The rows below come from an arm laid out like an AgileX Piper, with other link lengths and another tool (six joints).
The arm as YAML. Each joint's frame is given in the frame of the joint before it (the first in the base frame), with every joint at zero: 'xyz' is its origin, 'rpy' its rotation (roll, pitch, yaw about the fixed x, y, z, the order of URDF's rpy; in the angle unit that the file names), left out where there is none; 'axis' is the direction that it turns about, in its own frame. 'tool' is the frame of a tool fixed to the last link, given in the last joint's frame.
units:
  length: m
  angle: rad
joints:
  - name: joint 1
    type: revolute
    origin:
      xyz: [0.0, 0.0, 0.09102]
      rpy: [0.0, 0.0, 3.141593]
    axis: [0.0, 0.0, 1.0]
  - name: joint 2
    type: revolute
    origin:
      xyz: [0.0, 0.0, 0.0]
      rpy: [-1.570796, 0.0, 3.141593]
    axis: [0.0, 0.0, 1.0]
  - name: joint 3
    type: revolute
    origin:
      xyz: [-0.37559, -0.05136, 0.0]
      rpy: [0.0, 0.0, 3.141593]
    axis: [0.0, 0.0, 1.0]
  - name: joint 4
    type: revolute
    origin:
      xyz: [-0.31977, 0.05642, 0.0]
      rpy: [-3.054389, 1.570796, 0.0]
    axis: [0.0, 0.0, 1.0]
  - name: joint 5
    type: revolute
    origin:
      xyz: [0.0, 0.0, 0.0]
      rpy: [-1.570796, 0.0, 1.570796]
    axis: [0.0, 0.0, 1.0]
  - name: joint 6
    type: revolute
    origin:
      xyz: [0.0, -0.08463, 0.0]
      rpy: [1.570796, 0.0, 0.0]
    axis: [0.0, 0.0, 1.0]
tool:
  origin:
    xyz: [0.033, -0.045, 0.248]
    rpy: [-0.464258, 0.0, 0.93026]
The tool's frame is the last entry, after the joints.
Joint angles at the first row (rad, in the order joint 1, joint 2, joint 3, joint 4, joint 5, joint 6):
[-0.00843 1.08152 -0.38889 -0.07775 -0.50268 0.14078]
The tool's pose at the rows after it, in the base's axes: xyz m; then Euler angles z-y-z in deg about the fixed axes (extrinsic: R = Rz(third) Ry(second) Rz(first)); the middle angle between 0 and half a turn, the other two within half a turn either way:
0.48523 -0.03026 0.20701 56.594 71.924 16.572
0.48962 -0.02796 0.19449 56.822 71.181 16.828
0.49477 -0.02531 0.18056 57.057 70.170 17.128
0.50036 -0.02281 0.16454 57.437 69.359 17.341
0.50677 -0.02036 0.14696 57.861 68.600 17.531
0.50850 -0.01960 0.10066 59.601 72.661 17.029
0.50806 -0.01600 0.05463 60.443 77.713 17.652
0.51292 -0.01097 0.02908 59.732 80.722 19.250
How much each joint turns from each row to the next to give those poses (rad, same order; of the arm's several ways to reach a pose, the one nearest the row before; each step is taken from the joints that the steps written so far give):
[0.00004 0.05077 0.03089 -0.00535 -0.10796 0.01146]
[-0.00006 0.05398 0.02917 -0.00012 -0.09488 0.00229]
[-0.00001 0.07099 0.03116 -0.00002 -0.11832 0.00181]
[0.00007 0.08420 0.02655 0.00012 -0.12289 0.00201]
[-0.00003 0.09954 0.02084 -0.00063 -0.13142 0.00151]
[-0.00001 0.10730 0.01286 0.00000 -0.04426 0.00228]
[0.00002 0.09534 0.00001 -0.01355 -0.00625 -0.01014]
[0.00001 0.06794 -0.01786 -0.02073 -0.00195 -0.02481]

